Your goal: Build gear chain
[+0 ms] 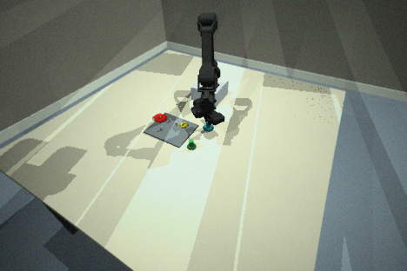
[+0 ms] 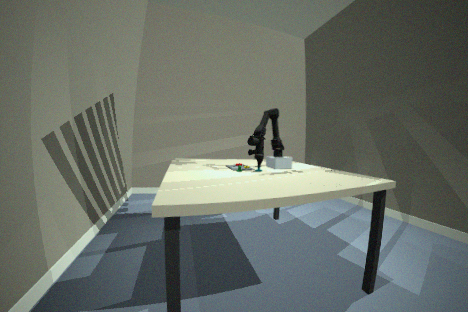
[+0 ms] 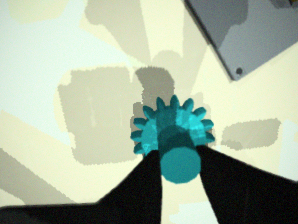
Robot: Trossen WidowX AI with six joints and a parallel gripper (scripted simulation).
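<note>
The dark green gear is 150 mm ahead of my gripper tip and 10 mm below it. From my gripper tip the other things lie so: yellow gear (50 mm ahead, 110 mm to the right, 10 mm below); teal gear (10 mm below); red gear (70 mm ahead, 240 mm to the right, 10 mm below).
</note>
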